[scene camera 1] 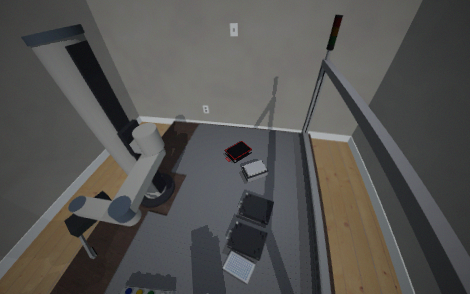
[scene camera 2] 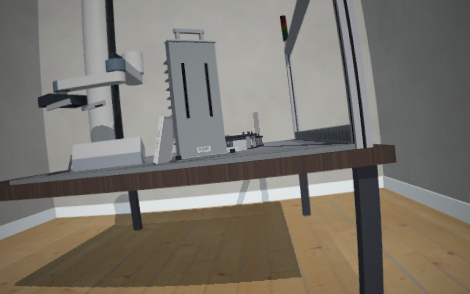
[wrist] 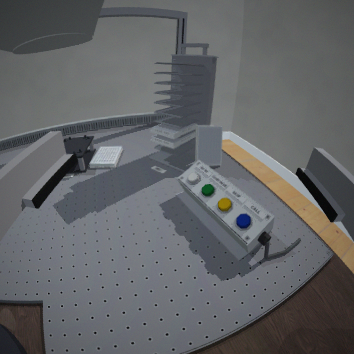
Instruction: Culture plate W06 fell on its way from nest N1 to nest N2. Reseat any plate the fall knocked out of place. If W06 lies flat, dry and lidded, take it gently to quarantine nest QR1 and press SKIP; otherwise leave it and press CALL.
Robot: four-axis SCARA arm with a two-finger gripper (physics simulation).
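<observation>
Wrist view: the gripper is visible; it carries nothing. Also present in the scene: a slotted rail, a button box and a railing with signal tower.
</observation>
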